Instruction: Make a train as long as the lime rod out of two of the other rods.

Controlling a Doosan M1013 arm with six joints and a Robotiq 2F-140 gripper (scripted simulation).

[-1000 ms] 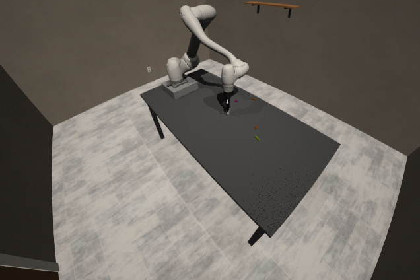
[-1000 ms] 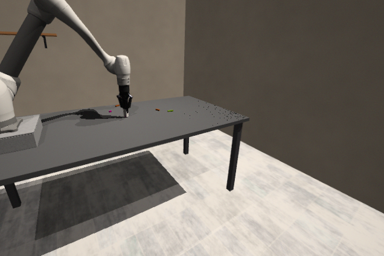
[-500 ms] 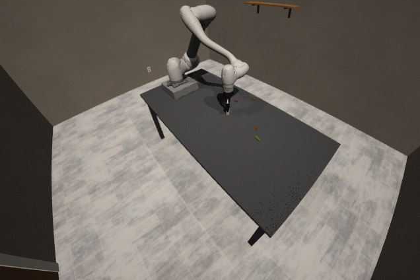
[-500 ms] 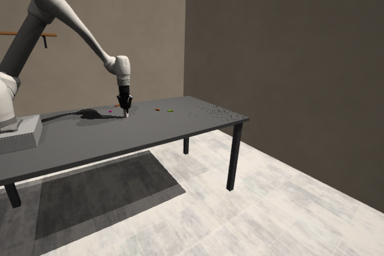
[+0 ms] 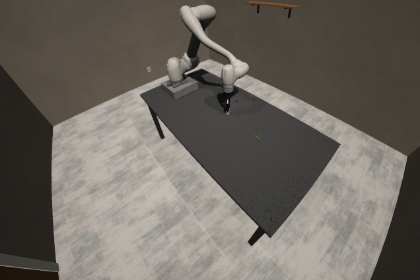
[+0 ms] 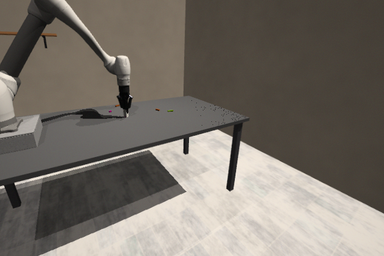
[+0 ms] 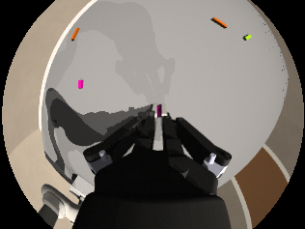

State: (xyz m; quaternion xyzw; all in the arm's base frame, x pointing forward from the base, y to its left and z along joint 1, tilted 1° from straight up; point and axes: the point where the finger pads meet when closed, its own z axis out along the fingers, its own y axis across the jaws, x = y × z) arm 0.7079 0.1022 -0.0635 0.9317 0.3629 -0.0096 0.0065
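Right now the grey rod is 310 mm behind my hand, 260 mm to the left of it and 30 mm below it. Round my hand: lime rod (370 mm ahead, 30 mm to the right, 30 mm below).
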